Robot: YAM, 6 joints.
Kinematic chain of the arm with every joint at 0, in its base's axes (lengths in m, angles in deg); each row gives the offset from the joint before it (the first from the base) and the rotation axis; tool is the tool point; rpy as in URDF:
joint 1: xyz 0 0 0.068 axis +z
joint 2: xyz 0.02 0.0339 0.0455 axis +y
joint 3: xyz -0.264 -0.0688 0 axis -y
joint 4: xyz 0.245 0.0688 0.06 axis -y
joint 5: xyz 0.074 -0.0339 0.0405 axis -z
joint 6: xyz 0.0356 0 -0.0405 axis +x
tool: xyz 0 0 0 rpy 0 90 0
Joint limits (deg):
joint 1: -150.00..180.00
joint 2: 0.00..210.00
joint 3: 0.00..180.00
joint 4: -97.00..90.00
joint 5: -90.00..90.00
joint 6: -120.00..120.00
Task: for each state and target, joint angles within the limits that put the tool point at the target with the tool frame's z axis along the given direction. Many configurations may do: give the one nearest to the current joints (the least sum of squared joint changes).
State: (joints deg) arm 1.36 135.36 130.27 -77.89 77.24 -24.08
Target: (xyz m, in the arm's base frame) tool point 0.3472 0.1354 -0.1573 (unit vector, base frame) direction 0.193 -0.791 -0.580
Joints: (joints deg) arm 25.67 170.43 94.55 -30.33 52.83 -24.08
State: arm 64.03 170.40 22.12 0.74 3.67 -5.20
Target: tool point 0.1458 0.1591 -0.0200 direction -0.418 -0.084 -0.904
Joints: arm 45.25 127.72 40.95 -24.61 -13.76 -5.20
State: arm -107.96 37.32 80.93 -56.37 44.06 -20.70
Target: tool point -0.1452 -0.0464 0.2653 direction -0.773 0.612 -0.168
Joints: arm -149.91 39.88 30.59 -15.60 66.48 -20.70
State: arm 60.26 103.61 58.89 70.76 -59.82 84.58
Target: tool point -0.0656 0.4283 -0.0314 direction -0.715 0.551 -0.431
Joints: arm 95.61 147.66 68.97 43.80 -41.11 84.58
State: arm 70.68 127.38 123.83 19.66 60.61 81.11
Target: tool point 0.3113 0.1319 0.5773 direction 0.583 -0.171 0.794
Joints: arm 25.40 98.27 110.36 48.18 23.87 81.11
